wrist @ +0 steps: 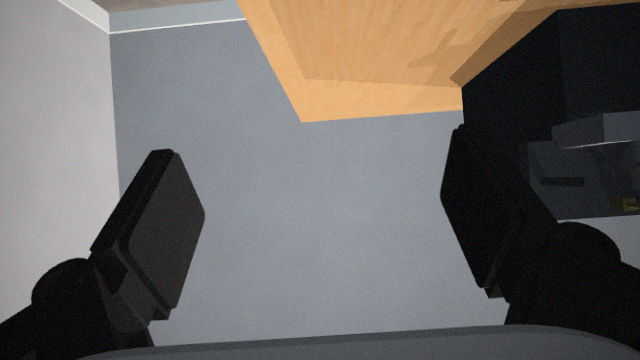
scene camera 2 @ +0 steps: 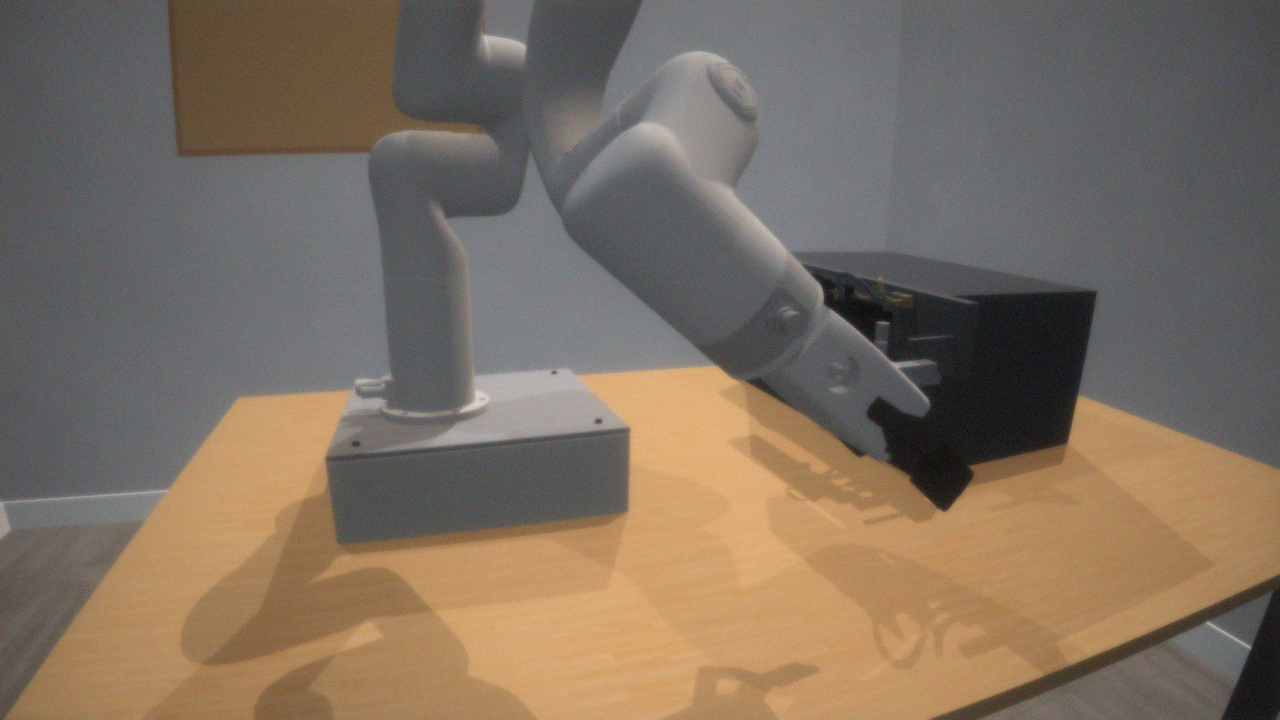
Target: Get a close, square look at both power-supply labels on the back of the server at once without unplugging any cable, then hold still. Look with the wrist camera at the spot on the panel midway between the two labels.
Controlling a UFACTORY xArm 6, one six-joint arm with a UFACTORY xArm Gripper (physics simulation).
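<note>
My gripper, a black server: both seen. Wrist view: my gripper too.
</note>
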